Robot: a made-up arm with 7 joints. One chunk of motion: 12 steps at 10 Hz.
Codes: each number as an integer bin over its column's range. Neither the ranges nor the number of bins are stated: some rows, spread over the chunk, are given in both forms.
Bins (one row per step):
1: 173 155 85 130 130 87
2: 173 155 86 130 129 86
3: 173 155 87 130 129 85
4: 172 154 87 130 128 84
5: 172 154 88 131 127 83
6: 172 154 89 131 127 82
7: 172 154 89 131 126 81
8: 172 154 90 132 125 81
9: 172 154 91 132 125 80
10: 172 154 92 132 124 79
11: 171 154 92 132 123 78
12: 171 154 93 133 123 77
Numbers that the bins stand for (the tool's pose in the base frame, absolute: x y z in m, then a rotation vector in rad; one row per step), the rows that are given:
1: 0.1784 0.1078 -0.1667 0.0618 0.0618 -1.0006
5: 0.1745 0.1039 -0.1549 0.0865 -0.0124 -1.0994
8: 0.1745 0.1039 -0.1471 0.1112 -0.0618 -1.1488
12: 0.1706 0.1039 -0.1353 0.1359 -0.1112 -1.2476
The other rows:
2: 0.1784 0.1078 -0.1627 0.0618 0.0371 -1.0253
3: 0.1784 0.1078 -0.1588 0.0618 0.0371 -1.0500
4: 0.1745 0.1039 -0.1588 0.0618 0.0124 -1.0747
6: 0.1745 0.1039 -0.1510 0.0865 -0.0124 -1.1241
7: 0.1745 0.1039 -0.1510 0.0865 -0.0371 -1.1488
9: 0.1745 0.1039 -0.1431 0.1112 -0.0618 -1.1735
10: 0.1745 0.1039 -0.1392 0.1112 -0.0865 -1.1982
11: 0.1706 0.1039 -0.1392 0.1112 -0.1112 -1.2229

